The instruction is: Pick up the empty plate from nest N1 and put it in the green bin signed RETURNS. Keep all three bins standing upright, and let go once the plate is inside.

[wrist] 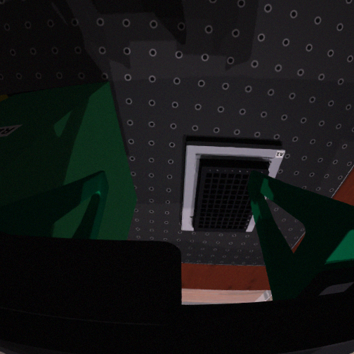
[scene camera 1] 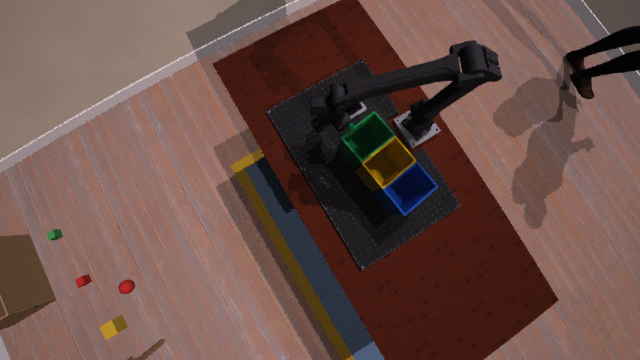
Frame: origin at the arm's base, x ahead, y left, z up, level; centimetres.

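Seen in the pictures: arm's base, origin of its link: [scene camera 1: 415, 126].
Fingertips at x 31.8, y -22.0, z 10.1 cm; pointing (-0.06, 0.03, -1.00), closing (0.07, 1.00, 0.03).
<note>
Offsets run from my fingertips to a thing's top centre. Level surfaces: height alone.
The dark grid-topped plate [wrist: 225, 200] sits in the white-framed nest [wrist: 189, 185] [scene camera 1: 361, 108] in the wrist view; a small label on the frame's corner is hard to read. The green bin @[dx -4.2, dy +13.3, dz +6.6 cm] [scene camera 1: 370, 135] [wrist: 90, 130] stands upright beside the nest, its white sign [wrist: 7, 131] partly cut off at the left edge in the wrist view. My gripper [wrist: 177, 178] [scene camera 1: 345, 123] is open and empty, above the board. In the wrist view its right green finger overlaps the plate's right edge, and its left finger shows in front of the green bin. The arm partly hides the nest in the scene view.
The yellow bin @[dx -3.8, dy +26.3, dz +6.6 cm] [scene camera 1: 389, 162] and blue bin @[dx -3.5, dy +39.3, dz +6.6 cm] [scene camera 1: 411, 189] stand upright in a row with the green bin. All stand on the black perforated board @[dz -11.4 cm] [scene camera 1: 430, 215] on the red-brown table @[dz -12.7 cm] [scene camera 1: 425, 280]. The arm's base [scene camera 1: 417, 131] is close to the green and yellow bins.
</note>
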